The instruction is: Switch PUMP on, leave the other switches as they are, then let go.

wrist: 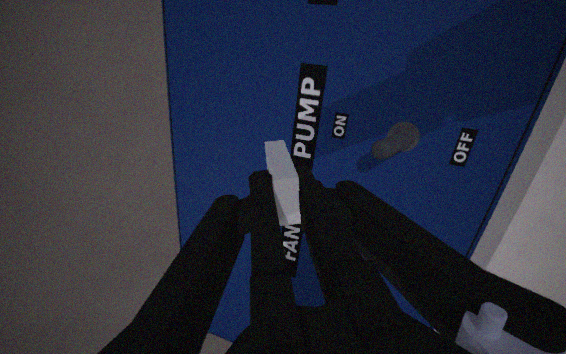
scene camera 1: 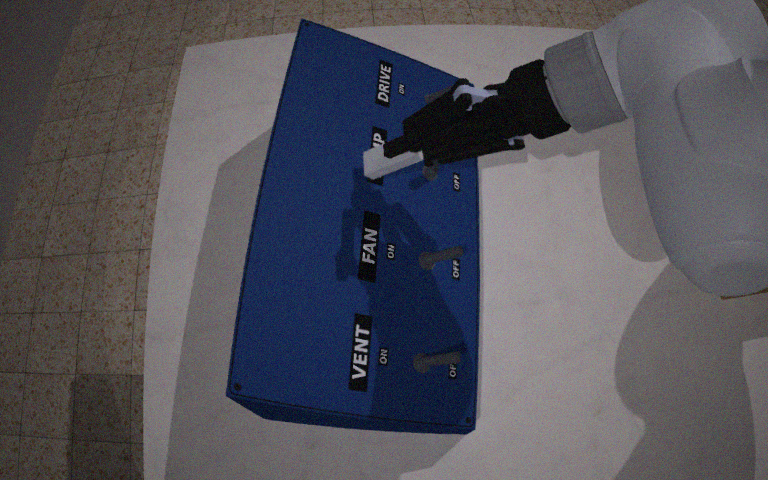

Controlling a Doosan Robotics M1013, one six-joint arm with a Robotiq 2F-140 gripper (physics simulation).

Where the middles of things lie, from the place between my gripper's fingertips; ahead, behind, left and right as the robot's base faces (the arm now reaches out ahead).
Now: the pump lever (wrist: 384, 148) 8 cm behind my hand, 3 cm below it and 2 cm to the right of it. Also, from my hand: blue switch panel (scene camera 1: 338, 305) (6 cm below, 3 cm to the left).
